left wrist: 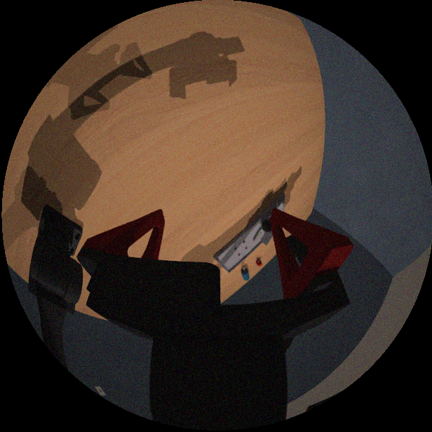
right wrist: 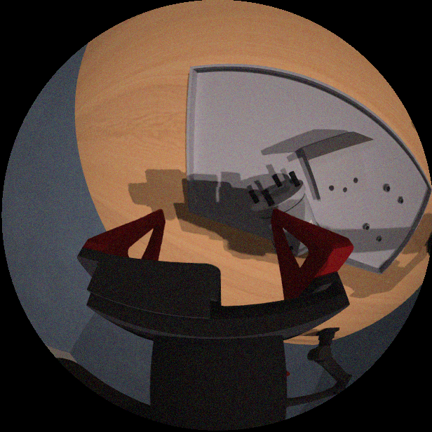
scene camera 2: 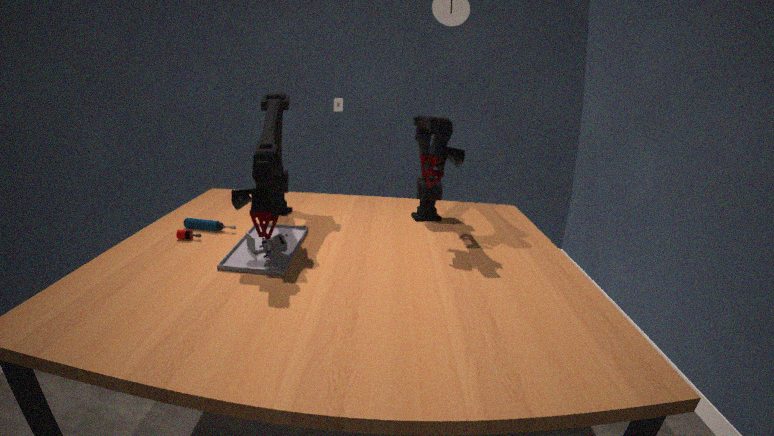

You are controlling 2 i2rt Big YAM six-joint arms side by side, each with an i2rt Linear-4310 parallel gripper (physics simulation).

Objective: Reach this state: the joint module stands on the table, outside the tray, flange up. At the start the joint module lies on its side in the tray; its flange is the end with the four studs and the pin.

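Places are measured from the left arm's base along level axes (x left, y back, z up), in millimetres.
Pixels of known places: left gripper, fingertip midpoint: (scene camera 2: 426,182); right gripper, fingertip midpoint: (scene camera 2: 264,238); left arm's base, origin of the base link: (scene camera 2: 426,218).
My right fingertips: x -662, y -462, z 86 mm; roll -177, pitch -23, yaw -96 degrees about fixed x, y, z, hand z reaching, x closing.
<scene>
For each thing: its top centre in the pictures, then the offset to it from my right fingertips. "spot": a spot on its surface instead.
- light grey joint module, surface spot: (scene camera 2: 277,242) spot: dx +37, dy +41, dz -30 mm
- grey tray, middle of its top: (scene camera 2: 267,243) dx -6, dy +137, dz -70 mm
- blue screwdriver, surface spot: (scene camera 2: 203,224) spot: dx -283, dy +313, dz -59 mm
The light grey joint module (scene camera 2: 277,242) (right wrist: 285,192) lies on its side in the grey tray (scene camera 2: 249,270) (left wrist: 240,250) (right wrist: 225,100). Its flange, with dark studs, points to the left in scene camera 2 and to the upper left in the right wrist view. My right gripper (scene camera 2: 264,237) (right wrist: 217,214) is open and low over the tray beside the module. In the right wrist view its right-hand finger covers part of the module's body. My left gripper (scene camera 2: 431,184) (left wrist: 217,214) is open and empty, high above the table near its own base.
A grey upright bracket-like plate (scene camera 2: 252,244) (right wrist: 308,175) stands in the tray beside the module. Several small nuts or holes show on the tray in the right wrist view. A blue screwdriver (scene camera 2: 203,224) (left wrist: 245,273) and a short red one (scene camera 2: 185,234) (left wrist: 259,261) lie beyond the tray.
</scene>
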